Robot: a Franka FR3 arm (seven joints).
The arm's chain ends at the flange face. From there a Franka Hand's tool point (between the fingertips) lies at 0.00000 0.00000 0.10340 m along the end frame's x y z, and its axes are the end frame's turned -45 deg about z.
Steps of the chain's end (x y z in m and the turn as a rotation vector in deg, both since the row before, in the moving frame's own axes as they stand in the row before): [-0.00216, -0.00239, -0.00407, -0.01, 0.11, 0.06]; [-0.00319, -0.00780, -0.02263, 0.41, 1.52, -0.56]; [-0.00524, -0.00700, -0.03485, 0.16, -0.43, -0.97]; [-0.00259, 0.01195, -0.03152, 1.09, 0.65, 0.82]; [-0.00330, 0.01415, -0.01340, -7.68, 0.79, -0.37]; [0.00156, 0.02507, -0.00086, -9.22, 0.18, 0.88]
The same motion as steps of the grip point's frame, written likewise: [0.00029, -0.00306, -0.00407, -0.08, 0.07, 0.06]; [0.00573, -0.00637, -0.02267, -0.78, 1.36, -0.56]; [0.00089, -0.00940, -0.03485, 0.42, -0.19, -0.97]; [-0.00806, 0.00607, -0.03155, 0.31, 1.23, 0.82]; [-0.02107, 0.01848, -0.01434, -5.99, -4.87, -0.37]; [-0.02820, 0.03068, -0.00220, -6.65, -6.39, 0.88]
